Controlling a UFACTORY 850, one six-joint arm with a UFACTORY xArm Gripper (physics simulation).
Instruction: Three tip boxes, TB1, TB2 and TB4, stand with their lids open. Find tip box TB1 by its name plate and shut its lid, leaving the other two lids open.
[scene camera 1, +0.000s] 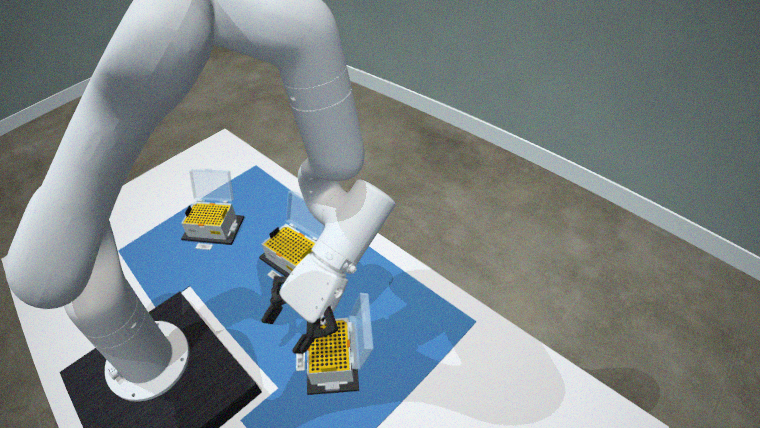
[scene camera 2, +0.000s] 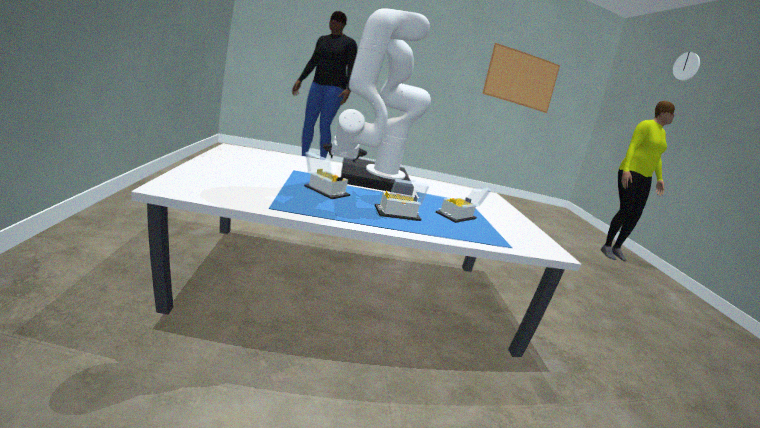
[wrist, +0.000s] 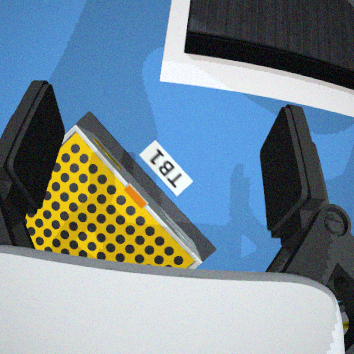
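Tip box TB1 (scene camera 1: 329, 353) (scene camera 2: 327, 186) (wrist: 110, 215) is a pale box with a yellow, hole-dotted top. Its name plate (wrist: 166, 168) (scene camera 1: 300, 362) reads TB1 in the wrist view. Its clear lid (scene camera 1: 362, 329) (scene camera 2: 319, 162) stands open on the side away from the plate; the lid does not show in the wrist view. My gripper (scene camera 1: 284, 333) (scene camera 2: 343, 157) (wrist: 163, 113) is open and empty, above the base-side edge of TB1. One finger shows over the yellow top, the other over the mat. A middle box (scene camera 1: 289, 245) (scene camera 2: 399, 206) and a far box (scene camera 1: 207, 217) (scene camera 2: 457, 208) have open lids.
The boxes stand on a blue mat (scene camera 1: 425, 313) (scene camera 2: 329, 212) on a white table (scene camera 1: 505, 366) (scene camera 2: 239, 175). The black base plate (scene camera 1: 212, 366) (wrist: 270, 30) lies beside the mat. The middle box's lid (scene camera 1: 301, 212) rises behind the wrist. Two people stand beyond the table.
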